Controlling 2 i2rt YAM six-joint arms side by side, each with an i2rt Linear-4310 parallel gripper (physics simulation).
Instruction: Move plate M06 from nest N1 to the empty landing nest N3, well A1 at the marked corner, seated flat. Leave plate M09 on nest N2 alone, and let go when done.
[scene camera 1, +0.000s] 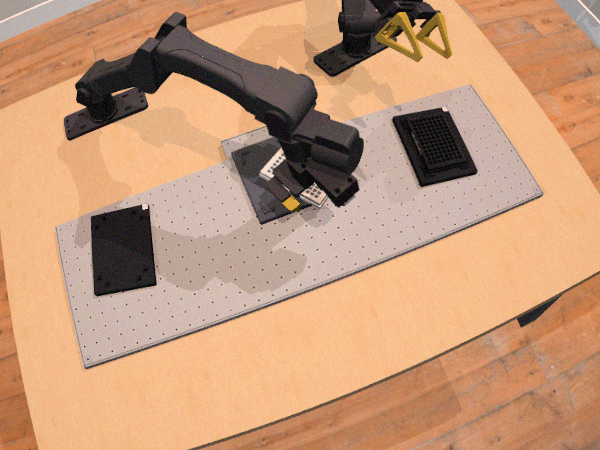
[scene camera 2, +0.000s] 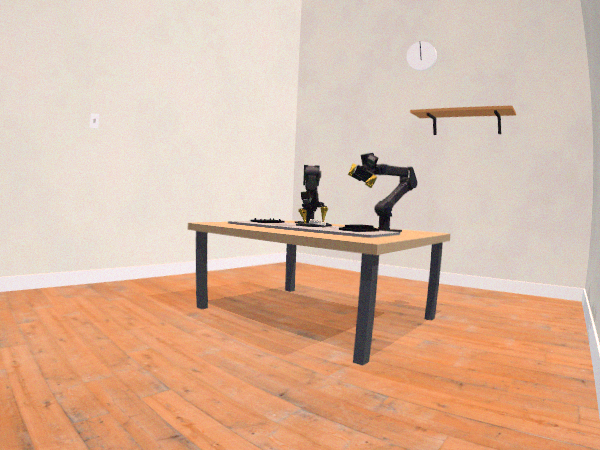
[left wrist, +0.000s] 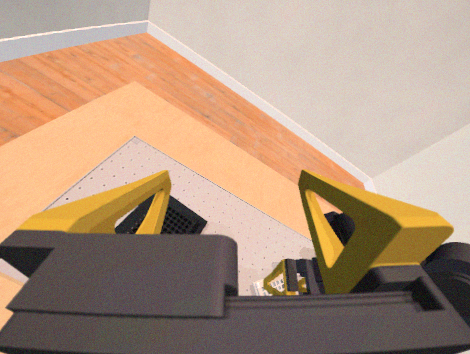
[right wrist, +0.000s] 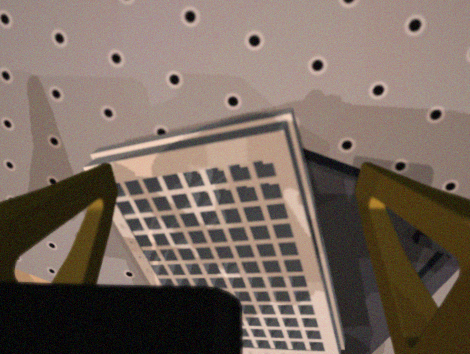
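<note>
A white well plate (scene camera 1: 315, 194) (right wrist: 240, 145) lies askew on the middle nest (scene camera 1: 250, 192) (right wrist: 335, 220), one end reaching past its edge; whether it is tilted is unclear. My right gripper (scene camera 2: 313, 220) (right wrist: 236, 176) is open around it, low, with one fingertip overlapping the plate's edge and the other apart from it. A black well plate (scene camera 1: 440, 140) (left wrist: 182, 220) sits on the nest (scene camera 1: 431, 179) at the right of scene camera 1. The empty nest (scene camera 1: 122, 250) (scene camera 2: 267, 220) is at the left. My left gripper (scene camera 1: 435, 57) (scene camera 2: 361, 175) (left wrist: 234, 177) is open and empty, raised. Plate labels are unreadable.
All three nests stand on a grey perforated board (scene camera 1: 225, 270) on the wooden table (scene camera 1: 300, 360). The right arm (scene camera 1: 220, 65) reaches over the middle nest and hides part of it. The left arm's base (scene camera 1: 332, 62) is behind the board.
</note>
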